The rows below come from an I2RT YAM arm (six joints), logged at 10 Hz.
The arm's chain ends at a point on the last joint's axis. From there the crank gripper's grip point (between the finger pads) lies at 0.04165 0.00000 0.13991 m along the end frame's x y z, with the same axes.
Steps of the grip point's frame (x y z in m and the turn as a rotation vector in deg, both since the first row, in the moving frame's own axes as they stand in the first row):
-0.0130, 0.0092, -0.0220, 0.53, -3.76, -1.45
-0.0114, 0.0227, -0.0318, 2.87, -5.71, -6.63
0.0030, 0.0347, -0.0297, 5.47, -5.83, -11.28
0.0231, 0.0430, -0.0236, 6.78, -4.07, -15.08
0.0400, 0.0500, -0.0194, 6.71, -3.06, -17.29
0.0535, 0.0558, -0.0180, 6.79, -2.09, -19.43
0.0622, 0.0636, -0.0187, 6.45, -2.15, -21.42
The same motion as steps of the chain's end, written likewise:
-0.0037, 0.0114, -0.0244, 0.53, -3.76, -1.45
0.0034, 0.0338, -0.0349, 2.87, -5.71, -6.63
0.0194, 0.0549, -0.0322, 5.47, -5.83, -11.28
0.0366, 0.0690, -0.0245, 6.78, -4.07, -15.08
0.0517, 0.0774, -0.0197, 6.71, -3.06, -17.29
0.0637, 0.0851, -0.0176, 6.79, -2.09, -19.43
0.0731, 0.0932, -0.0184, 6.45, -2.15, -21.42

